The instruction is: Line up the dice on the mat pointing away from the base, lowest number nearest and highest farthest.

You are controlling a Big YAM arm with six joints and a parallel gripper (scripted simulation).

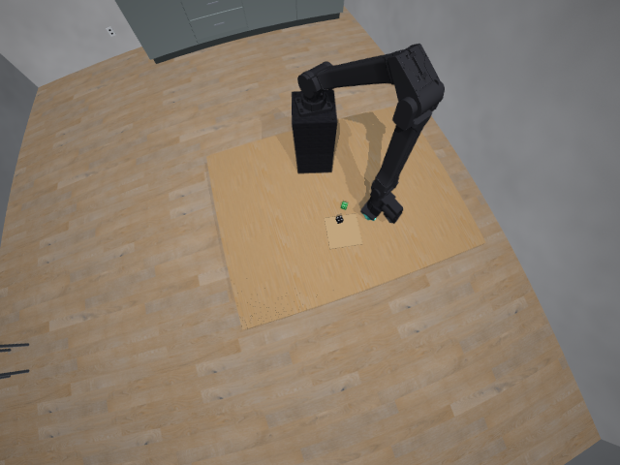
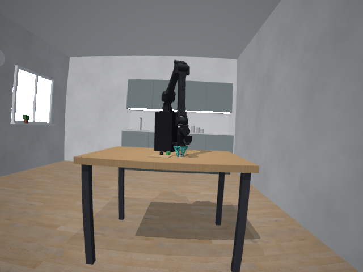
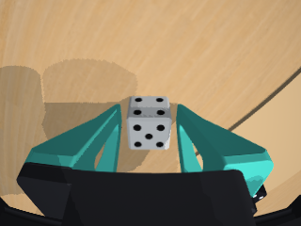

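My gripper is now right at the white die. Round my hand: mat: 40 mm ahead, 130 mm to the right, 10 mm below; green die: 70 mm behind, 90 mm to the right; black die: 10 mm behind, 140 mm to the right, 10 mm above.
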